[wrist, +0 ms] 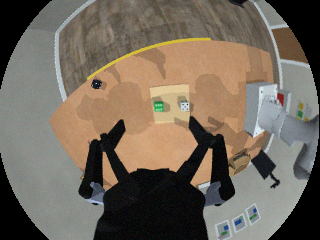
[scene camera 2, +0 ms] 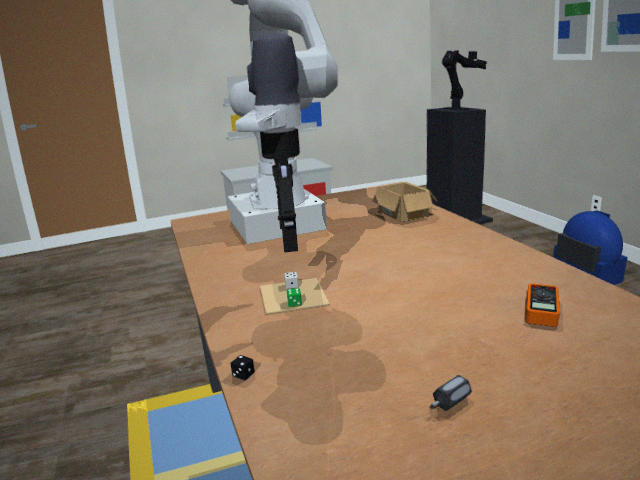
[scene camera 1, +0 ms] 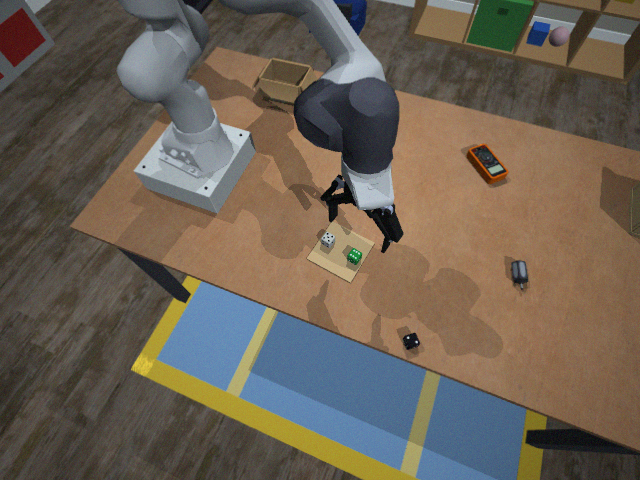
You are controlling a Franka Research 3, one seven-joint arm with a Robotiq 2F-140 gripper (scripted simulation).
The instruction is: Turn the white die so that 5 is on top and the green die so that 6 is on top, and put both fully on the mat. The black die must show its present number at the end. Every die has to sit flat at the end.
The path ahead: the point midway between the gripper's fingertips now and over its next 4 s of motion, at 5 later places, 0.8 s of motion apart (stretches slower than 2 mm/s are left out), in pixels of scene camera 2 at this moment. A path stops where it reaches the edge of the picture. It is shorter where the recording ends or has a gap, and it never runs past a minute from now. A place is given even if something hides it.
My gripper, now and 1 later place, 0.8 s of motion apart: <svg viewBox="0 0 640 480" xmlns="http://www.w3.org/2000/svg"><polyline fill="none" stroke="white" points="288,238 287,223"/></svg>
